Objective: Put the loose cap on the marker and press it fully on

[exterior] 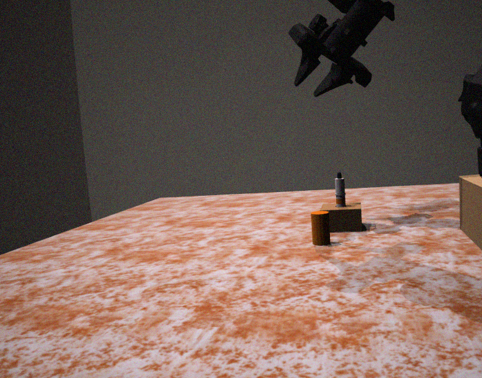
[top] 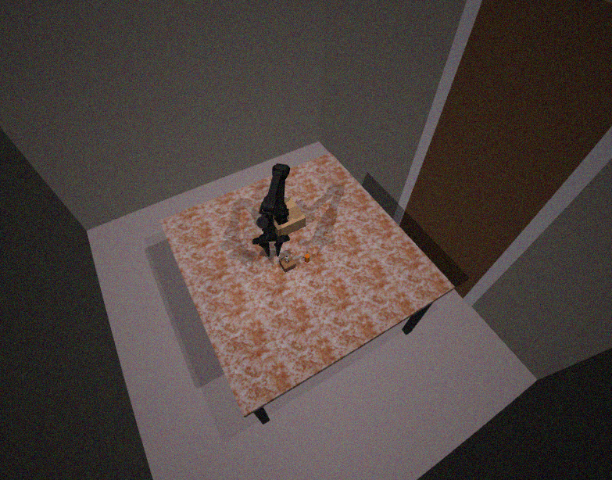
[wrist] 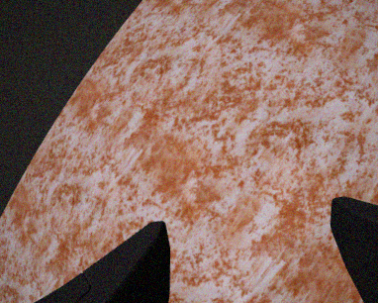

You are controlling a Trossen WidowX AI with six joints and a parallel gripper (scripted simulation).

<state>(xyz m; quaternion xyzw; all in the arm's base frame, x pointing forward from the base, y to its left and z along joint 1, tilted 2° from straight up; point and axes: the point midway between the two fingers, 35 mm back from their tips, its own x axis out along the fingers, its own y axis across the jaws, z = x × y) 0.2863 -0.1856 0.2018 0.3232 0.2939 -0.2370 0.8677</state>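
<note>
Now: the orange cap 40 mm behind my gripper tip, 220 mm to the left of it and 230 mm below it. The rest, counted from my gripper tip: tan holder block: 60 mm behind, 100 mm to the left, 240 mm below.
</note>
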